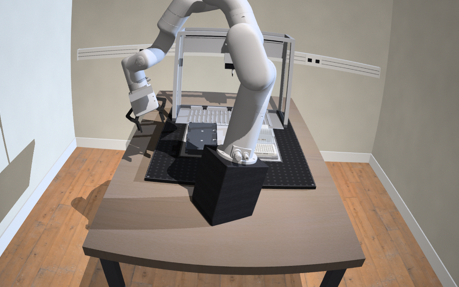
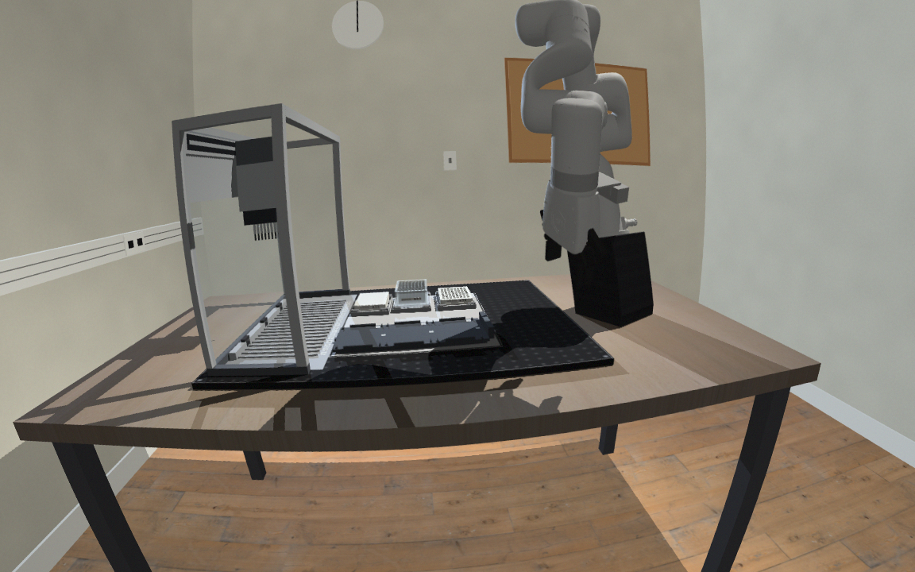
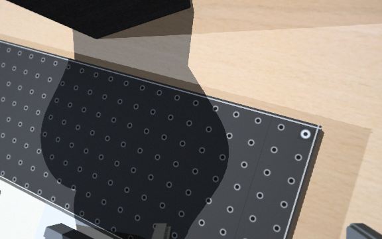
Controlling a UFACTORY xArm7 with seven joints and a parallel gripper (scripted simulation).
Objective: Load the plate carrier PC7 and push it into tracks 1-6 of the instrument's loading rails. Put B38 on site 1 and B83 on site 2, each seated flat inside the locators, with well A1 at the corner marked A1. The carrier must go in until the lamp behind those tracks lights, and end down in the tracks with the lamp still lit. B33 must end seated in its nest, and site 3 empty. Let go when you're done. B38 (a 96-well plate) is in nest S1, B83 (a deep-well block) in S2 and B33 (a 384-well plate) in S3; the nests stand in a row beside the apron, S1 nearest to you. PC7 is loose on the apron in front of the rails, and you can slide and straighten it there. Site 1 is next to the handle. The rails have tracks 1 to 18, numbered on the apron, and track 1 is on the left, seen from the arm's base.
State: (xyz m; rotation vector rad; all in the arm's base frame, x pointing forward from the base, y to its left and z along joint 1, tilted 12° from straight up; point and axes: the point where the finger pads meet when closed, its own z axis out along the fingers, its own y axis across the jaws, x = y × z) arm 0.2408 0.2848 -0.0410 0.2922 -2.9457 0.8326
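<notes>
Right now my hand is 46 cm to the left of the nest S2, 24 cm short of it and 17 cm above it. The rest, counted from my hand: 96-well plate B38: 45 cm to the right, 16 cm below, 12 cm ahead; then plate carrier PC7: 26 cm ahead, 21 cm to the right, 16 cm below; then nest S1: 45 cm to the right, 17 cm below, 12 cm ahead.
</notes>
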